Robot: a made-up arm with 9 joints. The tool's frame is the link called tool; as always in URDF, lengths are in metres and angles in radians.
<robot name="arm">
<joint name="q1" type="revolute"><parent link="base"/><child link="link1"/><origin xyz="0 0 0.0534" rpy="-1.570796 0 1.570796"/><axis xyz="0 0 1"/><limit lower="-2.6" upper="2.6" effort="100" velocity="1.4"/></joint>
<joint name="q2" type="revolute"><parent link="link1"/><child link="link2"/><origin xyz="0.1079 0.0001 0.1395" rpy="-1.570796 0 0"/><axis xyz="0 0 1"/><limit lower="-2.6" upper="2.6" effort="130" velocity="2.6"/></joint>
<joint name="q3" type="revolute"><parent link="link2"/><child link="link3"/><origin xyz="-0.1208 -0.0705 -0.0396" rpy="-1.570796 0 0"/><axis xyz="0 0 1"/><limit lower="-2.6" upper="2.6" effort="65" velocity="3.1"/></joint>
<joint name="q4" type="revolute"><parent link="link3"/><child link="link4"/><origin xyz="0.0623 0.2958 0.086" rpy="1.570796 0 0"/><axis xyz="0 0 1"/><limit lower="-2.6" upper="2.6" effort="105" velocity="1.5"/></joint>
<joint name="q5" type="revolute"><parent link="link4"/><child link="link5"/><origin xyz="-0.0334 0.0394 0.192" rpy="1.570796 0 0"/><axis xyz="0 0 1"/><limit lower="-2.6" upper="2.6" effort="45" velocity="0.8"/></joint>
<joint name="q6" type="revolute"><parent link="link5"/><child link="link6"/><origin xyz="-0.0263 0.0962 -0.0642" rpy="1.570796 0 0"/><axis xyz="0 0 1"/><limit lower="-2.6" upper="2.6" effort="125" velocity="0.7"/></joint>
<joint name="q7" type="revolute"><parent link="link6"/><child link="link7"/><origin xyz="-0.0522 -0.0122 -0.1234" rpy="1.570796 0 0"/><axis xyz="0 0 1"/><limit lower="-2.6" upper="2.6" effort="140" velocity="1.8"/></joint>
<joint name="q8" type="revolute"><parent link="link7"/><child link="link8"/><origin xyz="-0.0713 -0.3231 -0.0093" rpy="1.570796 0 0"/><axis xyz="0 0 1"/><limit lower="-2.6" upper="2.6" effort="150" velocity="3.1"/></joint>
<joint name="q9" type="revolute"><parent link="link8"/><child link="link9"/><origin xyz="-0.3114 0.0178 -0.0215" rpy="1.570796 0 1.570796"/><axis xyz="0 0 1"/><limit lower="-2.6" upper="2.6" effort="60" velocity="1.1"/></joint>
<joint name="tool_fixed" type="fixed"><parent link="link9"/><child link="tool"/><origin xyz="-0.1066 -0.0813 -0.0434" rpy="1.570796 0 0"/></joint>
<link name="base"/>
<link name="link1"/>
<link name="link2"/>
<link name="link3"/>
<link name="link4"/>
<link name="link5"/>
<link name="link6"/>
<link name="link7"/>
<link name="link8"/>
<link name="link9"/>
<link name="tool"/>
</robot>
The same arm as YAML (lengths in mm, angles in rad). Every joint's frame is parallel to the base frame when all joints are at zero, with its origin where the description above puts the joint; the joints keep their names.
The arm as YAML. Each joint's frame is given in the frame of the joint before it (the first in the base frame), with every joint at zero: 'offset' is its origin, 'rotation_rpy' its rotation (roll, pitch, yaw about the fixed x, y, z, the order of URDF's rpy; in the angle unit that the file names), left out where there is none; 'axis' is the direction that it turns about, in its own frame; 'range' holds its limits. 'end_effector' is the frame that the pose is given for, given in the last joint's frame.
length_unit: mm
angle_unit: rad
chain:
  - id: q1
    offset: [0.0, 0.0, 53.4]
    axis: "-x"
    range: [-2.6, 2.6]
  - id: q2
    offset: [-139.5, 107.9, -0.1]
    axis: "-z"
    range: [-2.6, 2.6]
  - id: q3
    offset: [-70.5, -120.8, 39.6]
    axis: "+x"
    range: [-2.6, 2.6]
  - id: q4
    offset: [86.0, 62.3, 295.8]
    axis: "-z"
    range: [-2.6, 2.6]
  - id: q5
    offset: [39.4, -33.4, -192.0]
    axis: "-x"
    range: [-2.6, 2.6]
  - id: q6
    offset: [64.2, -26.3, -96.2]
    axis: "+z"
    range: [-2.6, 2.6]
  - id: q7
    offset: [12.2, -52.2, -123.4]
    axis: "+x"
    range: [-2.6, 2.6]
  - id: q8
    offset: [-9.3, -71.3, -323.1]
    axis: "-z"
    range: [-2.6, 2.6]
  - id: q9
    offset: [17.8, -311.4, 21.5]
    axis: "+y"
    range: [-2.6, 2.6]
end_effector:
  offset: [-106.6, -43.4, 81.3]
  rotation_rpy: [0.0, 0.0, 0.0]

